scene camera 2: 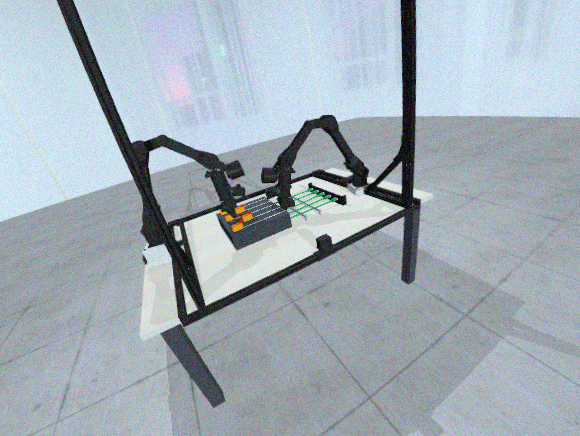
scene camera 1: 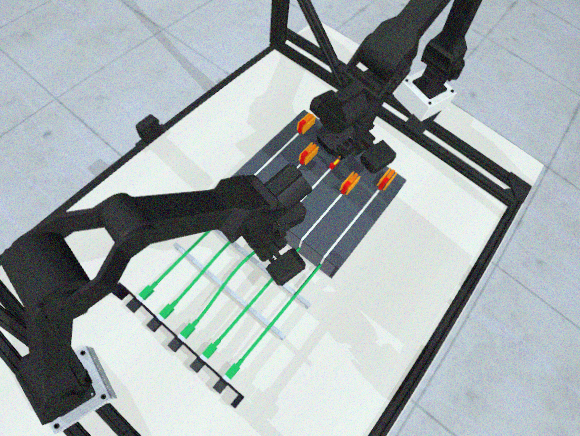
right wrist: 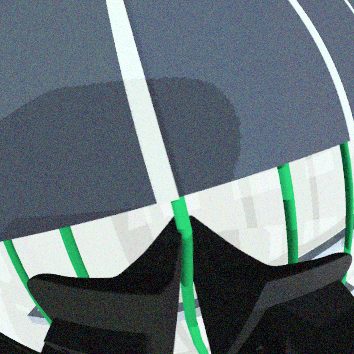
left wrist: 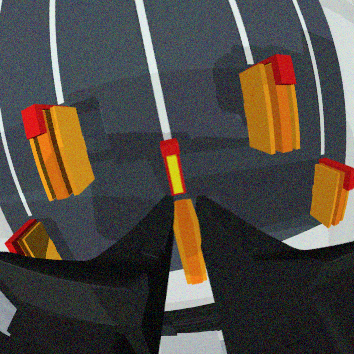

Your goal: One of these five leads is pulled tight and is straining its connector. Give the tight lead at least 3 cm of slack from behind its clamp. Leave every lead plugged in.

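Pixels of known places: left gripper, fingertip midpoint: (scene camera 2: 234, 217) (scene camera 1: 339, 156) (left wrist: 184, 203); right gripper, fingertip midpoint: (scene camera 1: 269, 245) (right wrist: 182, 222); left arm's base, origin of the base link: (scene camera 2: 157, 242) (scene camera 1: 429, 86); right arm's base, origin of the base link: (scene camera 2: 360, 184) (scene camera 1: 70, 388).
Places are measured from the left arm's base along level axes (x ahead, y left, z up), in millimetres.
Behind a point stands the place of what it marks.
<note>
Five leads run white over a dark box (scene camera 1: 336, 225) (scene camera 2: 265, 231) and green to connectors at a black strip (scene camera 1: 175, 343) {x 779, y 188, z -44 mm}. The middle lead (scene camera 1: 215, 295) {x 679, y 151, z -50 mm} (left wrist: 155, 75) {x 386, y 69, z -10 mm} (right wrist: 187, 280) {x 556, y 116, z -49 mm} bows in its green part in scene camera 1; its connector (scene camera 1: 188, 330) {x 750, y 180, z -46 mm} sits at the strip. The others look nearly straight there. My left gripper (scene camera 2: 231, 212) {x 324, y 49, z -1 mm} (left wrist: 184, 203) {x 324, y 49, z -1 mm} is shut on the orange lever (left wrist: 189, 240) {x 315, y 48, z 19 mm} of the middle clamp (scene camera 1: 335, 163) {x 338, y 56, z -9 mm} (left wrist: 173, 170) {x 339, y 56, z -8 mm}. My right gripper (scene camera 2: 286, 204) {x 536, y 115, z -76 mm} (right wrist: 182, 222) {x 536, y 115, z -76 mm} is shut on the middle lead's green part, just past the box edge; scene camera 1 hides its fingertips.
Orange-and-red clamps (scene camera 1: 308, 153) {x 382, y 16, z 10 mm} (scene camera 1: 350, 184) {x 349, y 116, z 2 mm} (left wrist: 272, 105) {x 378, y 15, z 9 mm} (left wrist: 60, 150) {x 350, y 106, z 13 mm} stand on both sides of the middle one, with others (scene camera 1: 306, 122) {x 338, y -51, z 10 mm} (scene camera 1: 386, 180) {x 290, y 153, z 20 mm} at the box's outer sides. Two thin pale bars (scene camera 1: 270, 326) {x 626, y 252, z -50 mm} (scene camera 1: 302, 300) {x 550, y 245, z -56 mm} lie across under the green leads. A black frame surrounds the table.
</note>
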